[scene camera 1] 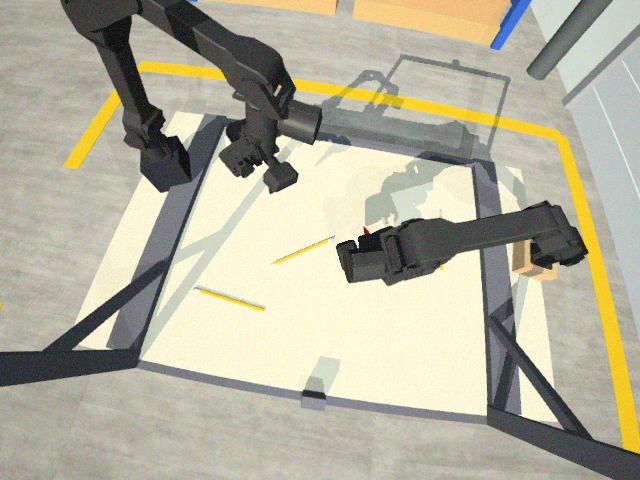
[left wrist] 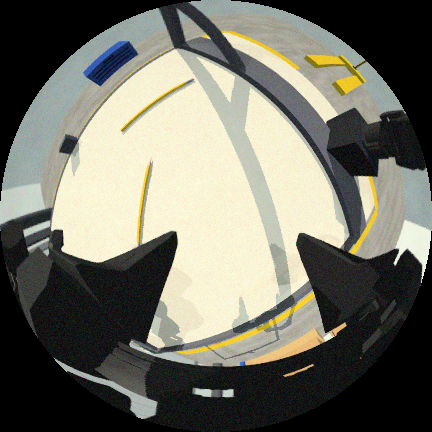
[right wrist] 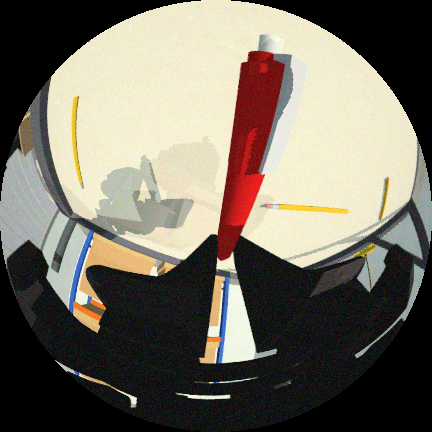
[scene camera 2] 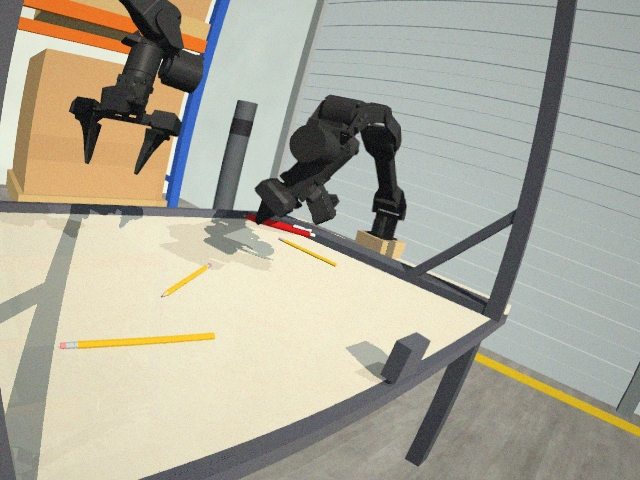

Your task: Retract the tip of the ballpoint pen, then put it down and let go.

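Seen in the pictures: left gripper, between the fingertips: (scene camera 1: 260,179) (left wrist: 240,238) (scene camera 2: 110,169); right gripper, between the fingertips: (scene camera 1: 367,236) (right wrist: 224,240) (scene camera 2: 258,222); left arm's base, origin of its link: (scene camera 1: 159,152) (left wrist: 368,140); right arm's base, origin of its link: (scene camera 1: 540,256) (scene camera 2: 382,236).
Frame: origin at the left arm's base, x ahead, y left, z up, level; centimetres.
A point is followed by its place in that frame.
The ballpoint pen (scene camera 2: 289,227) @(y -42.3, x 46.6, z -1.0 cm) (right wrist: 245,145) is red with a white clip and a white push button at its far end. My right gripper (right wrist: 224,240) @(y -36.2, x 46.8, z -1.8 cm) is shut on it near the tip end and holds it above the table top; the button end points away from the fingers. In scene camera 1 a bit of the red pen (scene camera 1: 366,230) @(y -34.9, x 46.7, z -0.9 cm) shows beside the right gripper, and the arm hides the rest. Whether the pen's tip is out is hidden by the fingers. My left gripper (scene camera 2: 111,167) @(y -18.3, x 24.9, z 4.2 cm) (left wrist: 240,238) @(y -18.3, x 24.9, z 4.2 cm) is wide open and empty, high above the table, far from the pen.
Three yellow pencils lie on the table (scene camera 1: 361,330) @(y -56.5, x 40.3, z -10.6 cm): one pencil (scene camera 1: 230,299) @(y -41.0, x 10.9, z -10.0 cm) (scene camera 2: 136,341) @(y -40.6, x 9.5, z -10.1 cm), another pencil (scene camera 1: 303,250) @(y -33.0, x 31.6, z -9.9 cm) (scene camera 2: 186,280) @(y -33.6, x 29.9, z -10.1 cm), and a third pencil (scene camera 2: 307,251) @(y -39.7, x 70.3, z -10.2 cm) (right wrist: 76,140) @(y -41.0, x 69.5, z -10.4 cm) near the right arm. Dark frame beams edge the table, with a small dark block (scene camera 1: 313,400) @(y -67.0, x 25.0, z -4.9 cm) (scene camera 2: 405,357) @(y -67.3, x 22.2, z -6.3 cm) on one edge.
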